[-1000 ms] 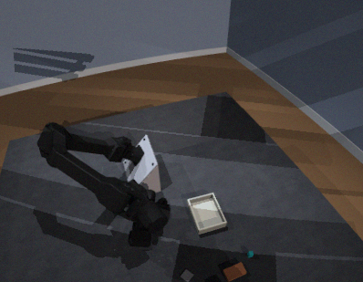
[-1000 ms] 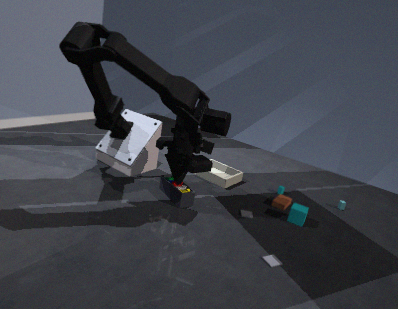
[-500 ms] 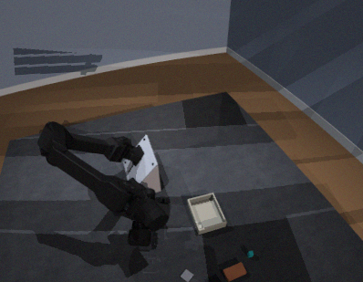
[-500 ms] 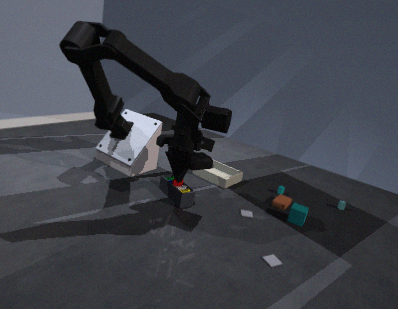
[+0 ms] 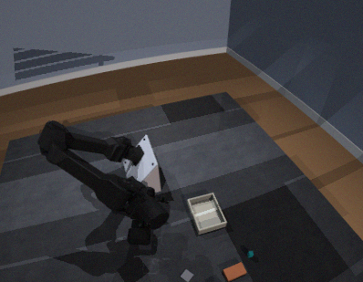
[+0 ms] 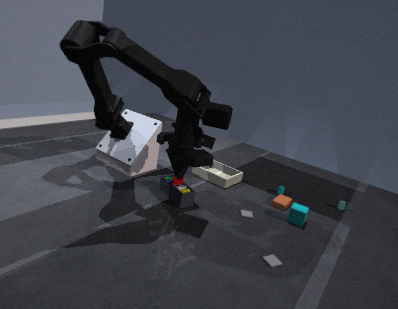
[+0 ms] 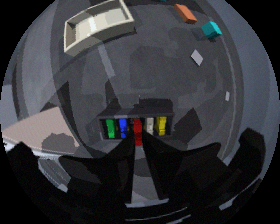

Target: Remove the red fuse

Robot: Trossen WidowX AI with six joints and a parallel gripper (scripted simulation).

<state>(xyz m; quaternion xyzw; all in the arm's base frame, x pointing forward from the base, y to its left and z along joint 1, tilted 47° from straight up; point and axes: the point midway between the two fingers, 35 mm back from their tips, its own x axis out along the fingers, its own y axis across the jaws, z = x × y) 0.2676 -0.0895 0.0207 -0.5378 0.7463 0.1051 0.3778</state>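
My gripper tip is now 220 mm to the right of the beige tray, 50 mm above it and 20 mm short of it. From my gripper tip the other things lie so: teal cube 300 mm ahead, 120 mm to the left, 30 mm below; then orange block 250 mm ahead, 190 mm to the left, 50 mm below; then red fuse 10 mm below.
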